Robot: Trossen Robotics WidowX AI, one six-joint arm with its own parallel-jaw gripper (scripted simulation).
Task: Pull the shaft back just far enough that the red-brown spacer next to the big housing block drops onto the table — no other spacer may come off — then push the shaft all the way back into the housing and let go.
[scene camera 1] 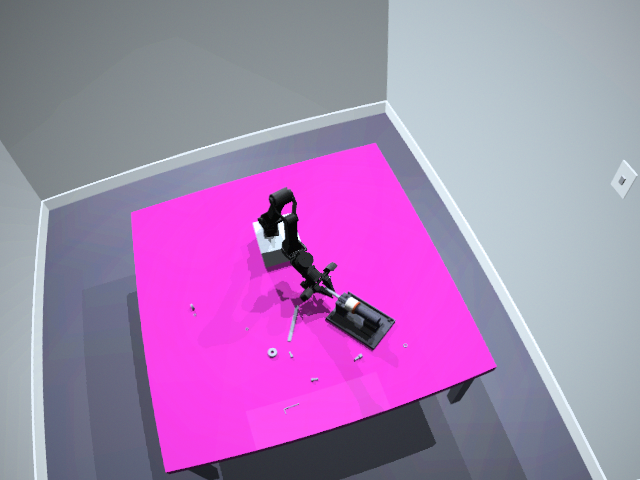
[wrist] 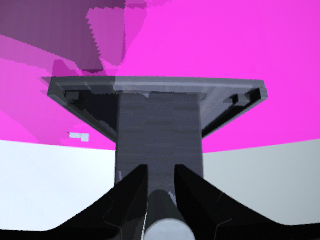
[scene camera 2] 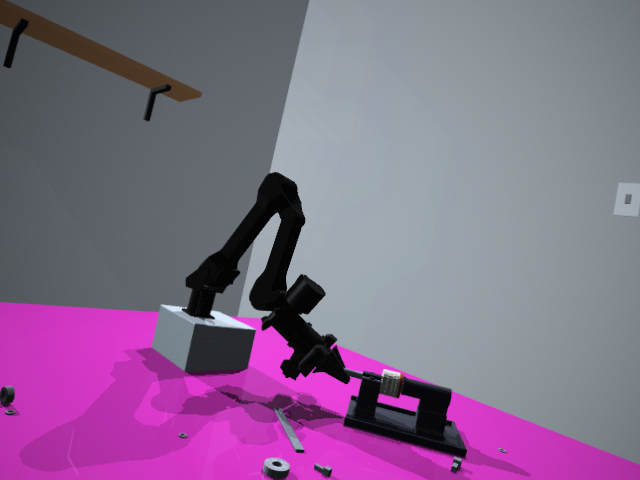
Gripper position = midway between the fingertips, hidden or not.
Observation:
I see my gripper (scene camera 2: 348, 381) and a housing block (scene camera 2: 428, 426).
My gripper is seen too in scene camera 1 (scene camera 1: 334, 296) and in the wrist view (wrist: 161, 172). The housing block also shows in scene camera 1 (scene camera 1: 368, 325) and in the wrist view (wrist: 159, 121).

